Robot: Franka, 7 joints.
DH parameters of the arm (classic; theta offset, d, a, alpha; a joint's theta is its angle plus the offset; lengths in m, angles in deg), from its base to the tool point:
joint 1: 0 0.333 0 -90
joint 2: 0 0 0 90
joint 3: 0 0.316 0.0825 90
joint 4: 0 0 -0.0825 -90
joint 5: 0 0.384 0 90
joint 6: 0 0 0.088 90
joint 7: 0 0.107 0 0
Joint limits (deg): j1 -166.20..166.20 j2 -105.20..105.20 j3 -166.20..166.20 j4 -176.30..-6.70 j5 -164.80..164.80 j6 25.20..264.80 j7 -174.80..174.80
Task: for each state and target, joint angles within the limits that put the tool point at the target. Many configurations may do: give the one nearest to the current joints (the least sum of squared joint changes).
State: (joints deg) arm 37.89 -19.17 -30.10 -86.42 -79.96 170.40 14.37
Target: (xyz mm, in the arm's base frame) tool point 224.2 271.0 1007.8
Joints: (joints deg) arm 51.65 -19.18 -8.42 -77.17 -78.74 173.32 14.37
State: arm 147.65 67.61 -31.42 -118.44 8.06 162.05 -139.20
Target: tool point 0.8 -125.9 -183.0
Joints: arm 148.85 100.62 12.04 -135.56 5.07 156.22 -139.20
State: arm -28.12 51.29 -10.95 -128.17 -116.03 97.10 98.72
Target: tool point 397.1 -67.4 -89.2
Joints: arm -12.92 60.63 9.94 -123.91 -118.72 102.56 98.72
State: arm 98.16 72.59 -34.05 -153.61 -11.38 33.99 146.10
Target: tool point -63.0 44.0 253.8
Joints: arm 110.17 45.84 -1.47 -171.07 21.82 25.20 146.10
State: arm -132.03 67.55 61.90 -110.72 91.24 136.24 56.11
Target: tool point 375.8 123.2 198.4
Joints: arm -85.17 84.86 69.98 -151.42 90.41 134.98 56.11
